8 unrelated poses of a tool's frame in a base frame.
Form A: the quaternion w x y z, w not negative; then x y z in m.
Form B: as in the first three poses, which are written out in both.
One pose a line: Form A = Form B
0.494 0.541 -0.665 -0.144 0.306 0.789 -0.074 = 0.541 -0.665 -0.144 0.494 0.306 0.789 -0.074
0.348 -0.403 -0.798 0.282 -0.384 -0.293 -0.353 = -0.403 -0.798 0.282 0.348 -0.384 -0.293 -0.353
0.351 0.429 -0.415 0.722 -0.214 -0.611 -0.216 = 0.429 -0.415 0.722 0.351 -0.214 -0.611 -0.216
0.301 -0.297 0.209 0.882 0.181 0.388 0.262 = -0.297 0.209 0.882 0.301 0.181 0.388 0.262
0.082 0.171 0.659 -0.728 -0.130 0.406 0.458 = 0.171 0.659 -0.728 0.082 -0.130 0.406 0.458
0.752 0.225 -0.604 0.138 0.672 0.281 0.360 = 0.225 -0.604 0.138 0.752 0.672 0.281 0.360
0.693 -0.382 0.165 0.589 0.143 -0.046 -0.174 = -0.382 0.165 0.589 0.693 0.143 -0.046 -0.174
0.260 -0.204 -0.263 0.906 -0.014 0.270 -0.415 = -0.204 -0.263 0.906 0.260 -0.014 0.270 -0.415
